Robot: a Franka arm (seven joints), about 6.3 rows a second.
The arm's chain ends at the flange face. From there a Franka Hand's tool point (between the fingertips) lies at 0.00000 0.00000 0.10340 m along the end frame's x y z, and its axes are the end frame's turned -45 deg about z.
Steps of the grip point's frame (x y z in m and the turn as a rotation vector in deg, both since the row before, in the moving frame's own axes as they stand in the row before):
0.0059, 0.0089, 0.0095, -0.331, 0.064, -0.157
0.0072, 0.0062, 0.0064, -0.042, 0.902, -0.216
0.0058, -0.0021, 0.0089, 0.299, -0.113, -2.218
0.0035, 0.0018, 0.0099, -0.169, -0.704, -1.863
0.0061, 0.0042, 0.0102, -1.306, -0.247, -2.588
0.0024, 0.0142, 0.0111, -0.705, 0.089, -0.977
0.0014, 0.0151, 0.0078, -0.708, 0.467, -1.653
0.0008, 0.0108, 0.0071, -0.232, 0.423, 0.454
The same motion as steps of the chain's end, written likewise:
0.0100, 0.0018, 0.0095, -0.189, 0.279, -0.157
0.0083, 0.0004, 0.0064, 0.608, 0.668, -0.216
0.0031, -0.0054, 0.0089, 0.132, -0.291, -2.218
0.0044, -0.0023, 0.0099, -0.617, -0.378, -1.863
0.0059, -0.0033, 0.0102, -1.098, 0.749, -2.588
0.0107, 0.0076, 0.0111, -0.436, 0.561, -0.977
0.0102, 0.0094, 0.0078, -0.170, 0.831, -1.653
0.0074, 0.0073, 0.0071, 0.135, 0.463, 0.454

